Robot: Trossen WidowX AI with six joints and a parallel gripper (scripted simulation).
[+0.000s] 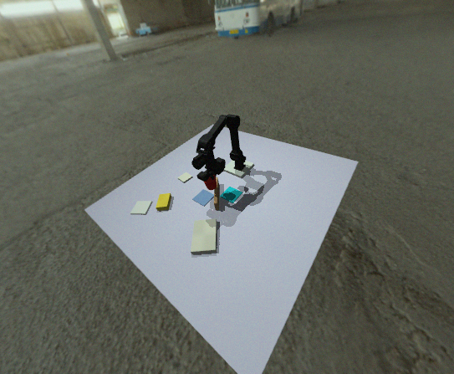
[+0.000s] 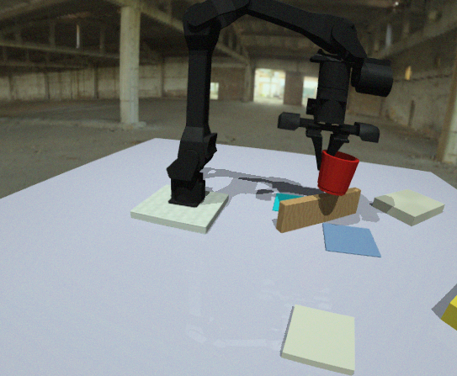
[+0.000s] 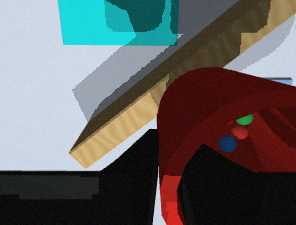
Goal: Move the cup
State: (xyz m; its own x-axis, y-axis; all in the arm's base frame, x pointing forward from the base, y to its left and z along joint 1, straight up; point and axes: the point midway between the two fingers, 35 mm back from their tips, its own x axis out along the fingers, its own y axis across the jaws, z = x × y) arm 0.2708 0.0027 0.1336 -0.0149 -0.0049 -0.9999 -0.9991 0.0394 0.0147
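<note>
The blue marble is 40 mm ahead of my gripper tip, 20 mm to the right of it and 20 mm below it. Round my gripper tip: green marble: 50 mm ahead, 20 mm below; then red cup: 30 mm ahead; then upright wooden board: 100 mm below, 20 mm to the left, 20 mm ahead.
</note>
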